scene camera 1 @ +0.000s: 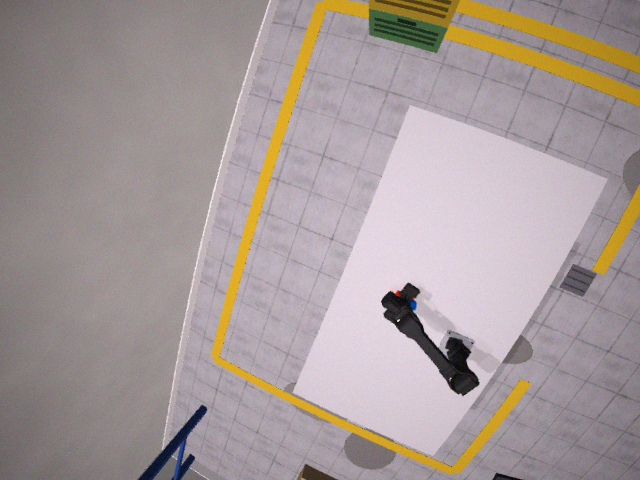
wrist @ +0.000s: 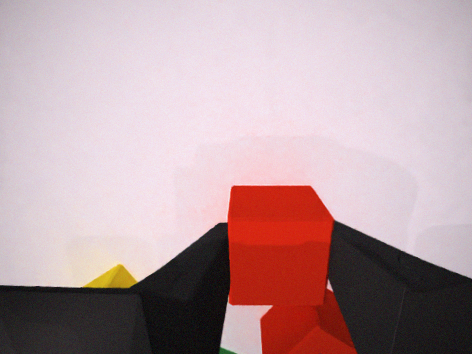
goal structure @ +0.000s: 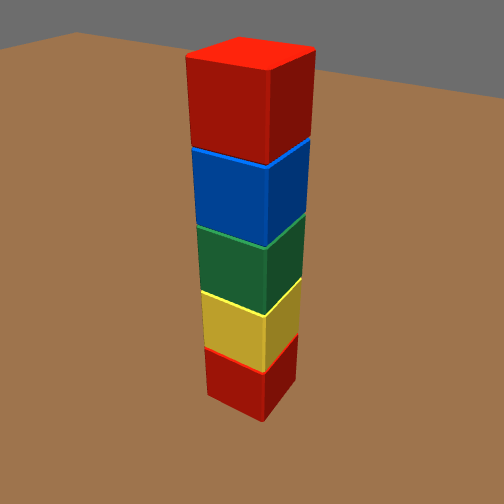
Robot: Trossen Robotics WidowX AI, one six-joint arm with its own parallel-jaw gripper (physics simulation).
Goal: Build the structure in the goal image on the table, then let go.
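Frame: origin at the arm's base, x ahead, y left, z up, level; centimetres.
Where they show: gripper, between the fingertips: (scene camera 1: 398, 295) (wrist: 275, 232); arm's base, origin of its link: (scene camera 1: 454, 344).
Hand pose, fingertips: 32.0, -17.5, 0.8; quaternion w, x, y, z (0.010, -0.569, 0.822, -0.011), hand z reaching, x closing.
Note:
Each offset is from my fingertips to the centre of the thing, as dx, dy, dz. "*": to the spot under its first point. Level surfaces: height alone.
A red cube {-0.4, +0.2, -0.1} (wrist: 280, 265) is between the two black fingertips in the wrist view, with a finger against each side. My gripper (scene camera 1: 402, 296) (wrist: 275, 232) is shut on this red cube. A second red cube {-5.5, +0.2, -0.1} (wrist: 290, 330) shows partly below it, near the right finger. The tip of a yellow cube {-1.6, +8.4, -0.1} (wrist: 112, 279) shows beyond the left finger. A small corner of a green cube {* -6.1, +4.6, -1.6} (wrist: 227, 351) shows at the bottom edge. In the scene view a blue cube {-6.2, +1.6, +3.1} (scene camera 1: 413, 305) shows beside the gripper, and bits of red show around the fingers; the arm hides the rest.
The white table {dz -1.7} (scene camera 1: 465, 206) stands on a tiled floor inside yellow floor lines. The arm's base plate (scene camera 1: 467, 341) is near the table's right edge. A green and yellow crate stack (scene camera 1: 405, 31) stands on the floor beyond the far end.

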